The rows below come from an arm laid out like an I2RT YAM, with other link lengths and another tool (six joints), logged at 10 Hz.
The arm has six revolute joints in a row. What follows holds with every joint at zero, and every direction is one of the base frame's.
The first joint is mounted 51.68 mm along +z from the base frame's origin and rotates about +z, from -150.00 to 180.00 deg.
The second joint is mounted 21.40 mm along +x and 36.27 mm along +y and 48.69 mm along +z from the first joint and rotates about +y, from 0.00 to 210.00 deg.
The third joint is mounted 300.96 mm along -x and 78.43 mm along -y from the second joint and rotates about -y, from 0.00 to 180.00 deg.
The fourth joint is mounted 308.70 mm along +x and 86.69 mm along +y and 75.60 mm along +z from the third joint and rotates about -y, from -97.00 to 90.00 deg.
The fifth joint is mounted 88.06 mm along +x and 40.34 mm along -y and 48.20 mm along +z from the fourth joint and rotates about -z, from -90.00 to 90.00 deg.
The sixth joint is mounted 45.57 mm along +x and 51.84 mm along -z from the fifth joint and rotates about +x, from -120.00 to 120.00 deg.
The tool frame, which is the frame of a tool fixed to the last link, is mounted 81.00 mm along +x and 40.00 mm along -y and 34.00 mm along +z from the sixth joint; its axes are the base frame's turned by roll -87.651, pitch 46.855 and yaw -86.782 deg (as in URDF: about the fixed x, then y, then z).
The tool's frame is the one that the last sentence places.
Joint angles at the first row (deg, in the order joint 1, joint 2, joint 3, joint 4, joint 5, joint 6):
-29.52 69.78 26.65 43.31 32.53 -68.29
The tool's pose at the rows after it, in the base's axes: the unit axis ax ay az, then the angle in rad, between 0 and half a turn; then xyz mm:
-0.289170 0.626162 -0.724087 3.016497 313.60 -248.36 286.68
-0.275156 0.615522 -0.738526 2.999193 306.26 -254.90 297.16
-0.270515 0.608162 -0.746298 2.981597 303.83 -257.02 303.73
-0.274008 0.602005 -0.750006 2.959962 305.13 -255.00 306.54
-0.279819 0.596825 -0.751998 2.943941 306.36 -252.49 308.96
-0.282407 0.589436 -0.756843 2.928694 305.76 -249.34 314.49
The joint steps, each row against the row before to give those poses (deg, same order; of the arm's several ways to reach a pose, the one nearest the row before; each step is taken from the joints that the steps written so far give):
-2.42 0.54 0.00 4.70 -2.20 -0.53
-1.91 0.01 0.18 2.51 -1.86 0.20
-0.85 -0.03 0.26 1.16 -1.42 0.26
-0.04 -0.02 0.02 0.66 -1.36 0.20
0.02 -0.33 0.00 0.04 -1.22 -0.02
-0.02 -0.74 0.00 0.18 -1.07 -0.13

